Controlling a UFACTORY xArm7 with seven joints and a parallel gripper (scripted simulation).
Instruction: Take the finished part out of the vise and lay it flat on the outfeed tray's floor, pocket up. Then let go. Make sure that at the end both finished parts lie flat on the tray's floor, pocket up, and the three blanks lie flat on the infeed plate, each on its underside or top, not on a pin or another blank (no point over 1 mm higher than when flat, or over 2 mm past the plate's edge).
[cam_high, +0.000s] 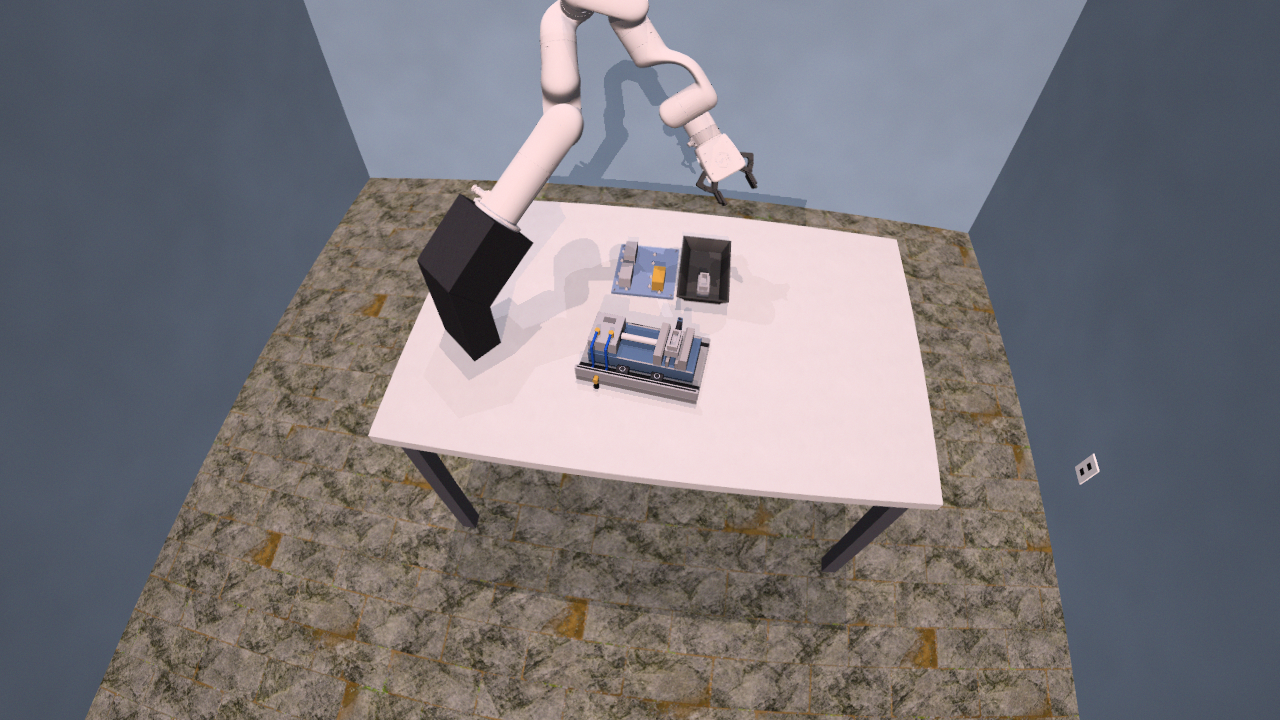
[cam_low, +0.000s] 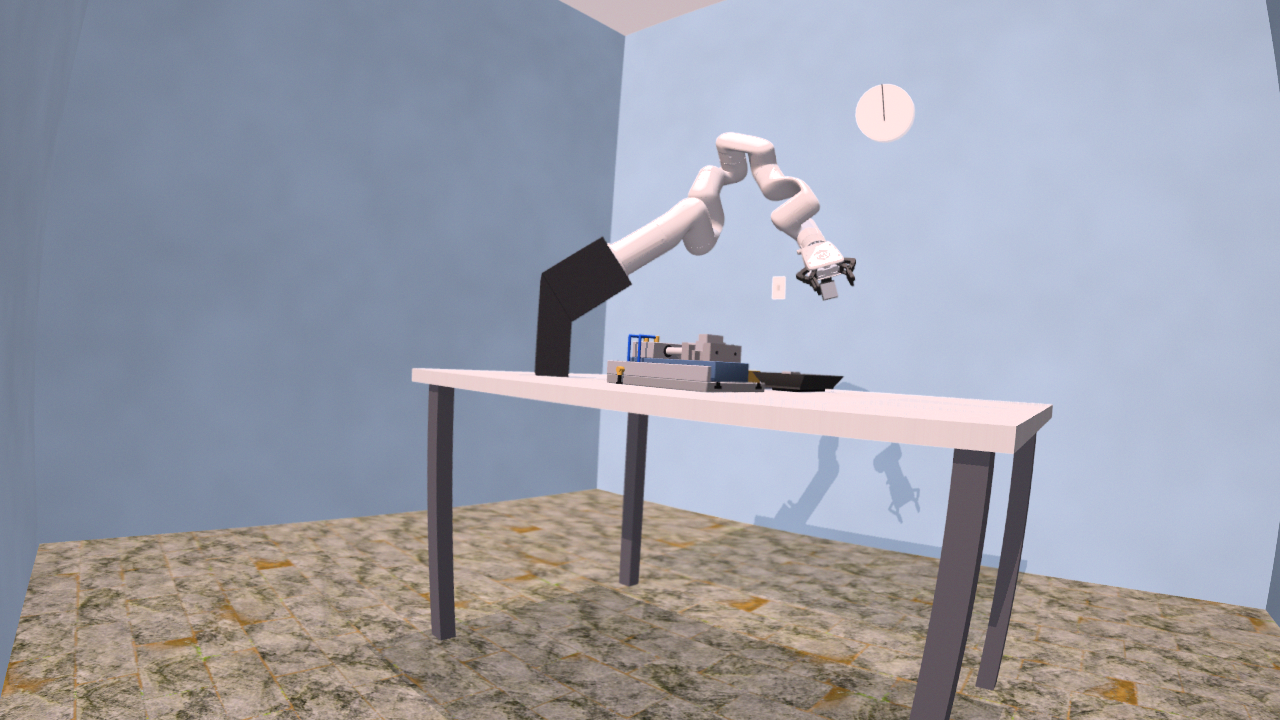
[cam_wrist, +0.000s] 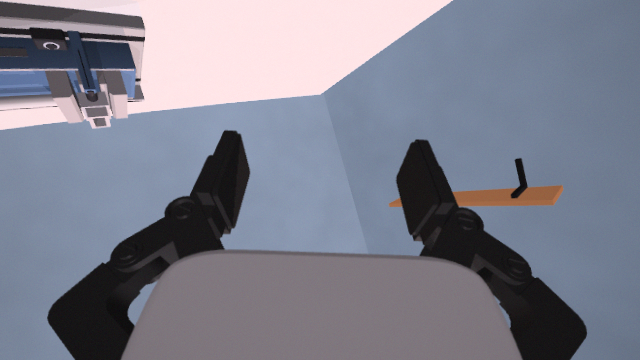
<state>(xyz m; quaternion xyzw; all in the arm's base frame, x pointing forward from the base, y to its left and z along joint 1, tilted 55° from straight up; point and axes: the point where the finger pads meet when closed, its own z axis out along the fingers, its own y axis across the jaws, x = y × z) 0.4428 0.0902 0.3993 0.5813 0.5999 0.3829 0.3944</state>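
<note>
Now: the white piston rod 11 cm behind my hand, 39 cm to the right of it and 19 cm below it. From my hand the other things lie so: grey block: 24 cm behind, 17 cm to the right, 25 cm below; blue fixture plate: 20 cm behind, 11 cm to the right, 27 cm below; orange block: 15 cm behind, 14 cm to the right, 25 cm below.
</note>
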